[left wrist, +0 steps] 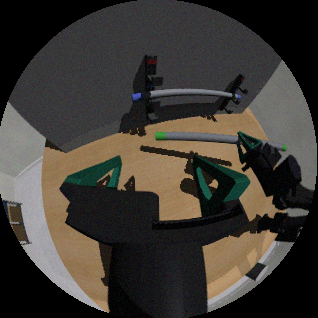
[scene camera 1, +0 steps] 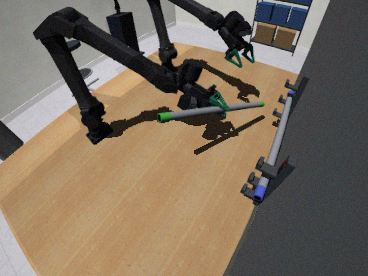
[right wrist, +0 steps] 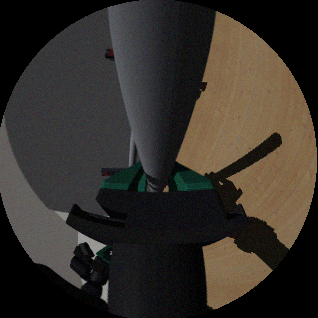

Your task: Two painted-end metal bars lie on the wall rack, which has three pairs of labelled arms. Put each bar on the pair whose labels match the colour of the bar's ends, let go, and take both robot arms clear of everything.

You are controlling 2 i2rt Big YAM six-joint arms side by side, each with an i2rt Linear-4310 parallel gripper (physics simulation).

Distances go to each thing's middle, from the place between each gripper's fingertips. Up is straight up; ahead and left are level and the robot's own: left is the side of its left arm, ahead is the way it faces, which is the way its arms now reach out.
Scene:
My left hand is 20 mm past the green-ended bar [scene camera 1: 168,116], 260 mm to the left of it and 60 mm above it. Round my left hand: blue-ended bar [scene camera 1: 274,150] 190 mm ahead, 280 mm to the right, 60 mm below.
The green-ended bar lies 20 mm behind my right hand and 10 mm to the left of it. Round my right hand: blue-ended bar 190 mm ahead, 10 mm above.

